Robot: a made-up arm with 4 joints.
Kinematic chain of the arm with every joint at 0, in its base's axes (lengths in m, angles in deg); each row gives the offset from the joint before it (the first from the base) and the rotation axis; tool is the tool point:
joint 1: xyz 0 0 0.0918 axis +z
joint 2: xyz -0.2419 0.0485 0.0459 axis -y
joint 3: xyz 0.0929 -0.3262 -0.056 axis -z
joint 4: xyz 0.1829 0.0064 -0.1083 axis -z
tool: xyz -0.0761 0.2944 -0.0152
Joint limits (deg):
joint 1: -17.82..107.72
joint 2: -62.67..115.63
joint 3: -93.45..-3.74
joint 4: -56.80..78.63
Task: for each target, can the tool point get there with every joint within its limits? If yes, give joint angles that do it. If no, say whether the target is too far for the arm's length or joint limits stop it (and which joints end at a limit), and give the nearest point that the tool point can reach.
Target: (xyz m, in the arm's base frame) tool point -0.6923 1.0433 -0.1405
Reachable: no: too far | nearest point -0.3183 0.3045 0.0453 | short by 0.849 m
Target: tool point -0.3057 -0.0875 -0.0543
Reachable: yes | joints 26.28 8.43 -67.16 24.20
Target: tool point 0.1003 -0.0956 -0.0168
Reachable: yes | joints 66.45 95.20 -75.98 -5.46
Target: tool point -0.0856 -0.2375 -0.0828
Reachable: yes | joints 88.72 -34.85 -24.73 14.27
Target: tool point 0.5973 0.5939 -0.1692
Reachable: no: joint limits stop it (at a limit: joint 3, joint 4) | nearest point 0.2284 0.2271 -0.0240 | short by 0.540 m
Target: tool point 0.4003 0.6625 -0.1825
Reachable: no: joint limits stop it (at a limit: joint 3, joint 4) | nearest point 0.1640 0.2715 -0.0407 | short by 0.478 m
